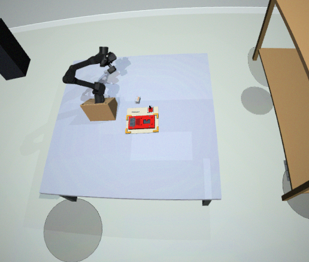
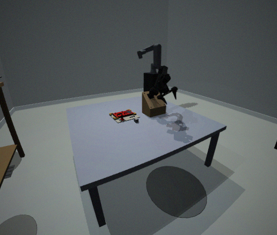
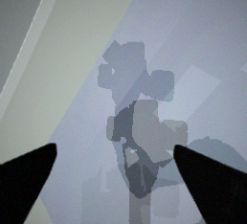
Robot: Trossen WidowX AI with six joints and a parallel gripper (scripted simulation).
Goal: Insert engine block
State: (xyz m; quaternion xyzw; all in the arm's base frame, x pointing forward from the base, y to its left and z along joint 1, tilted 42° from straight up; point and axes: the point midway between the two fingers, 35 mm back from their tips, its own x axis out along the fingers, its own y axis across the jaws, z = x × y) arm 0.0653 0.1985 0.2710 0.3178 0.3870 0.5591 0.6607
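Right now my gripper tip is 250 mm to the left of the engine block, 210 mm above it and 190 mm short of it. Also, from my gripper tip: cream base plate (450 mm to the right, 220 mm below, 220 mm ahead).
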